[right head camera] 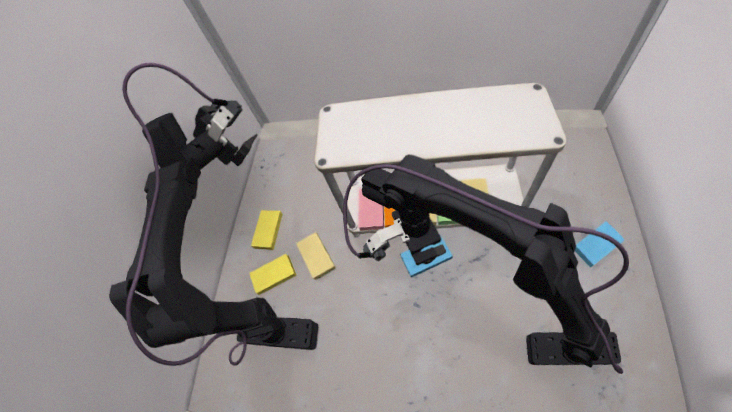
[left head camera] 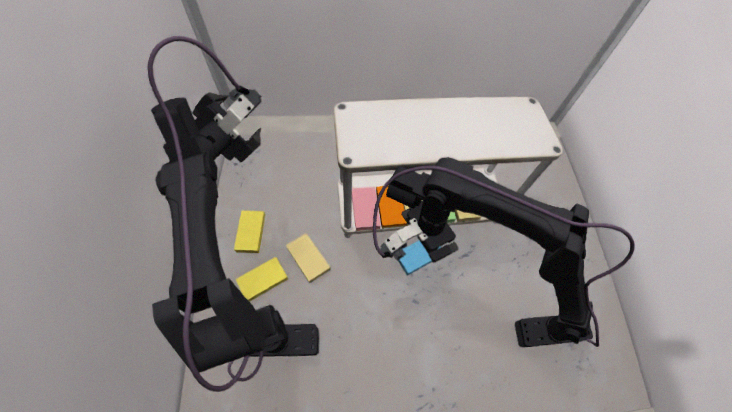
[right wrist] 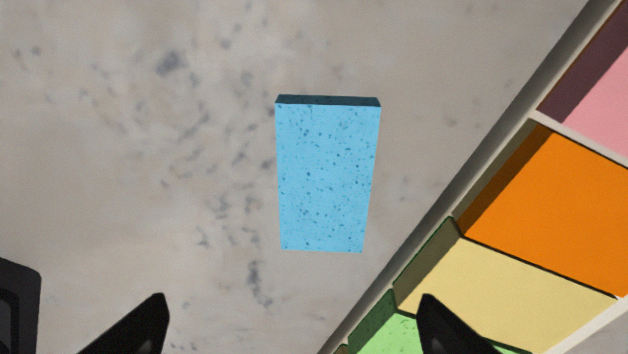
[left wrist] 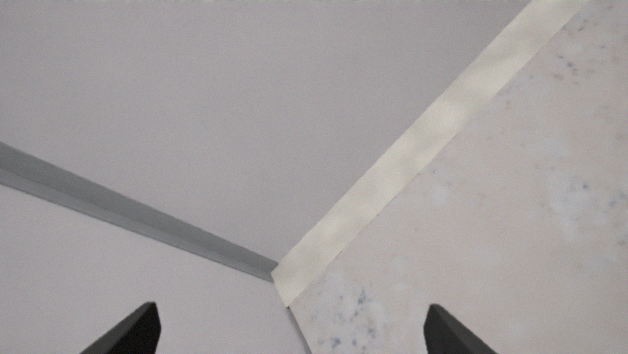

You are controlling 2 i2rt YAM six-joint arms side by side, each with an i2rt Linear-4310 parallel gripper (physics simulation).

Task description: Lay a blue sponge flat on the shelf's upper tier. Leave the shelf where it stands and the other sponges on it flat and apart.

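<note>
One blue sponge (left head camera: 413, 261) (right head camera: 409, 265) (right wrist: 327, 175) lies flat on the table in front of the shelf. A second blue sponge (right head camera: 598, 244) lies at the right in the right head view; the right arm hides it in the left head view. The white shelf's upper tier (left head camera: 445, 127) (right head camera: 440, 122) is bare. My right gripper (left head camera: 427, 235) (right head camera: 417, 237) (right wrist: 295, 304) is open and empty, pointing down above the first blue sponge and partly covering it in both head views. My left gripper (left head camera: 256, 116) (right head camera: 246, 122) (left wrist: 295, 314) is open and empty, raised left of the shelf.
On the lower tier, pink (left head camera: 365, 207) (right head camera: 369, 210), orange (left head camera: 390, 204) (right wrist: 555, 210), pale yellow (right wrist: 505, 290) and green (right wrist: 382, 337) sponges lie in a row, with another pale yellow one (right head camera: 476, 185). Two yellow sponges (left head camera: 249, 230) (left head camera: 262, 278) and a pale yellow one (left head camera: 308, 256) lie at the left.
</note>
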